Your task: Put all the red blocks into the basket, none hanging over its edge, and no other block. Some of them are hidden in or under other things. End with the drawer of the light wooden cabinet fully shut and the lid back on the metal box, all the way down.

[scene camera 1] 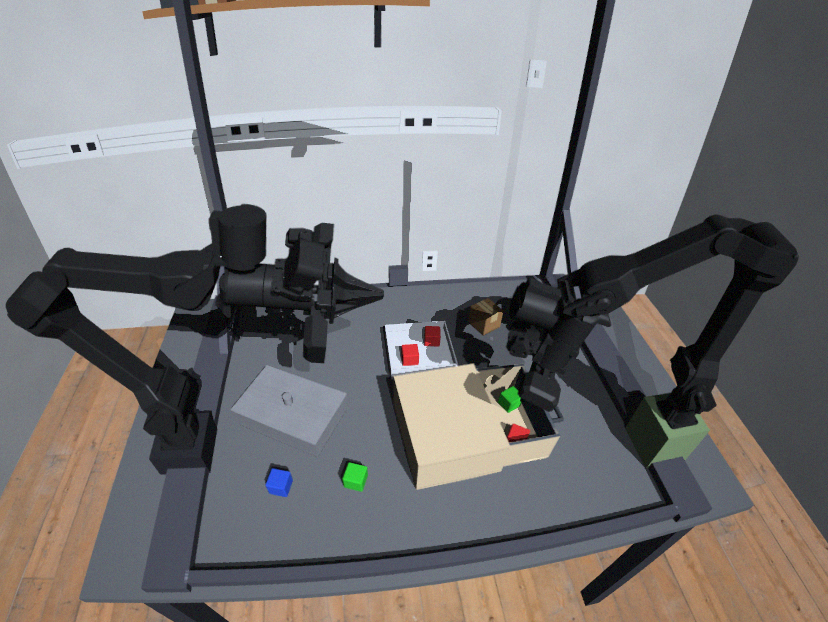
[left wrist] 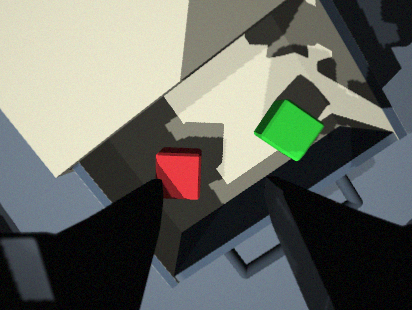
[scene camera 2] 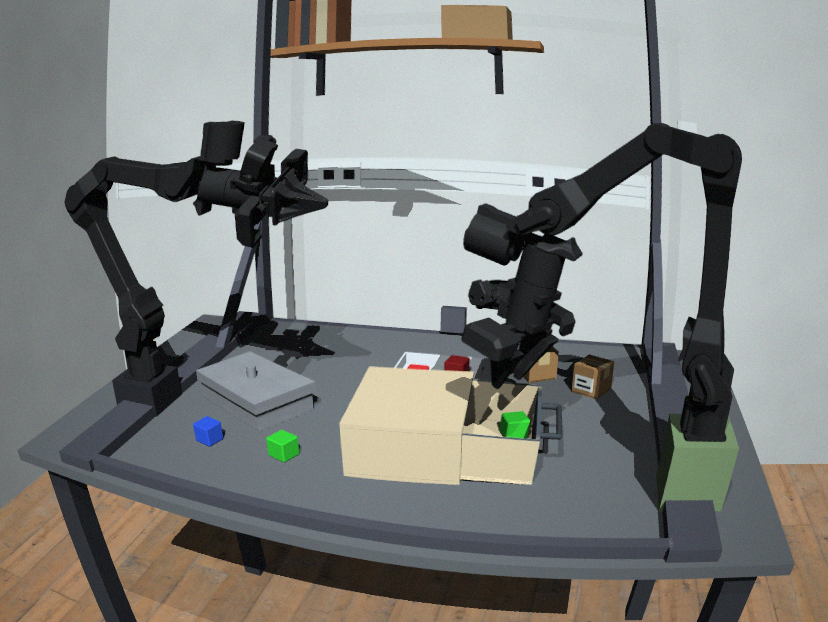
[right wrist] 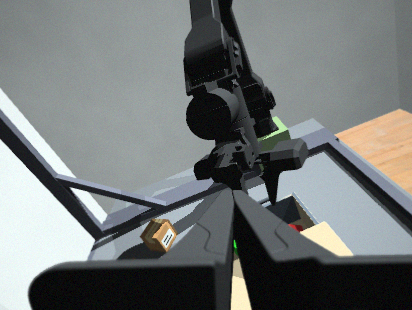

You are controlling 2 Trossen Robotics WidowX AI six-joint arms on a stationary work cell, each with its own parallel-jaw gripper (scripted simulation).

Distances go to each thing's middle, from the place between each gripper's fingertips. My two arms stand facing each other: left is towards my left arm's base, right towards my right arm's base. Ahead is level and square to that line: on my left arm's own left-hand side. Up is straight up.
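Labels:
From my left hand: drawer (scene camera 2: 495, 458), 20 mm to the right, 20 mm behind, 120 mm below; grey lid (scene camera 1: 304, 415), 450 mm to the right, 40 mm behind, 110 mm below; white basket (scene camera 1: 430, 357), 220 mm behind, 180 mm to the right, 150 mm below; light wooden cabinet (scene camera 2: 406, 425), 100 mm to the right, 120 mm below.
My right hand: 60 mm past the grey lid, 150 mm to the left of it, 320 mm above it. From my right hand: white basket, 240 mm behind, 110 mm to the left, 350 mm below; drawer, 40 mm behind, 270 mm to the left, 330 mm below; light wooden cabinet, 20 mm behind, 190 mm to the left, 330 mm below.

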